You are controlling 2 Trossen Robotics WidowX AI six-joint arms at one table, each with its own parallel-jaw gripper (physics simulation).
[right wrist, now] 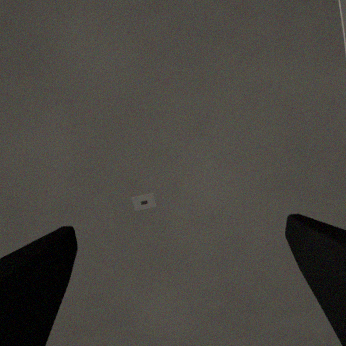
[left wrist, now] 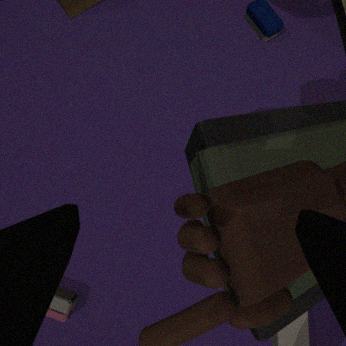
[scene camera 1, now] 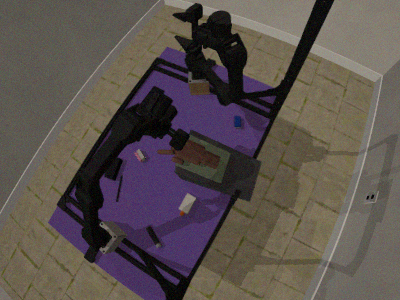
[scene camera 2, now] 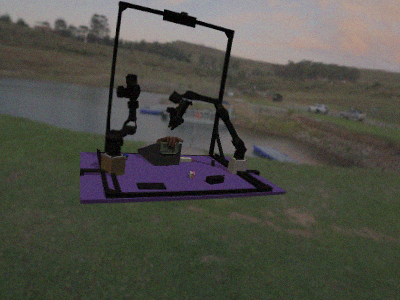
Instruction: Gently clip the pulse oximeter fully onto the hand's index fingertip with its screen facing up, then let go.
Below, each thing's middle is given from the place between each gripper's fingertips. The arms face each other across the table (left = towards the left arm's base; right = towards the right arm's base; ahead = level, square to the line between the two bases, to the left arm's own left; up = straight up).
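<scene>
My left gripper is 7 cm above the index finger [left wrist: 215, 309], 7 cm to the right of it and 1 cm short of it. Counted from my left hand, the green pad on grey block [scene camera 1: 217, 174] is 22 cm below, 19 cm behind and 1 cm to the left; the pulse oximeter [left wrist: 62, 304] is 25 cm below, 18 cm ahead and 12 cm to the left.
Counted from my right hand: index finger 27 cm below, 36 cm to the left, 11 cm behind; green pad on grey block 42 cm below, 31 cm behind, 29 cm to the left; pulse oximeter 45 cm below, 40 cm to the left, 6 cm ahead.
</scene>
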